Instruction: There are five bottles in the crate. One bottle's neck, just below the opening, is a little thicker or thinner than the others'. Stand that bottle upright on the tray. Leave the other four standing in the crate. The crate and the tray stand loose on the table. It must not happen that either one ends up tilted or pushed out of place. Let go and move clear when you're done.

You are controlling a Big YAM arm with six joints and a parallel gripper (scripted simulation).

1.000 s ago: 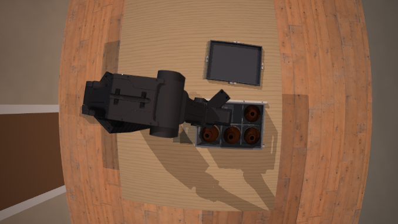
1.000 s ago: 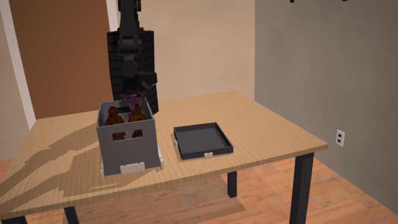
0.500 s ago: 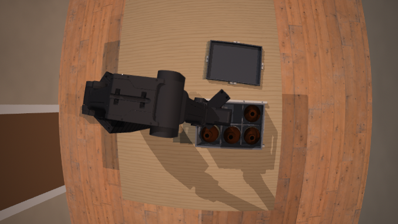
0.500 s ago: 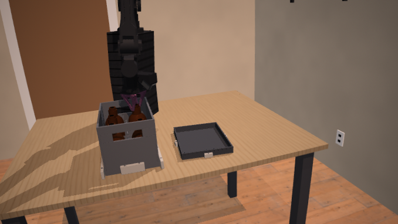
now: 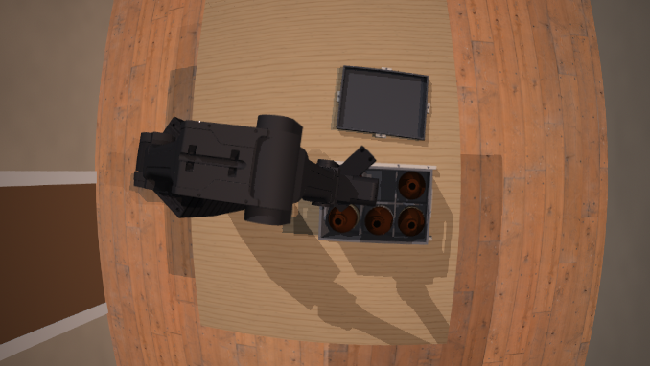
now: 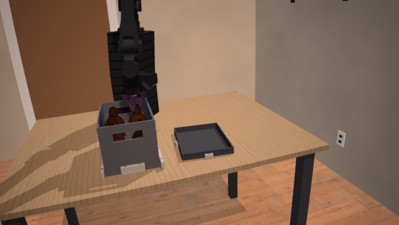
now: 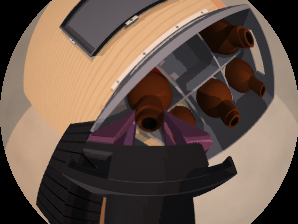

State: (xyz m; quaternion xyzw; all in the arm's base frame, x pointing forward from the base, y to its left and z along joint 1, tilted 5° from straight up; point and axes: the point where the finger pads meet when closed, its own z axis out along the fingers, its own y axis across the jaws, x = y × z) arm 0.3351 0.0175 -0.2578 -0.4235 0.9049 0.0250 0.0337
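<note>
My hand is 90 mm short of the grey crate, 70 mm above it and 40 mm to the left of it. From my hand the other things lie so: dark tray (240 mm to the left, 140 mm below, 70 mm ahead).
</note>
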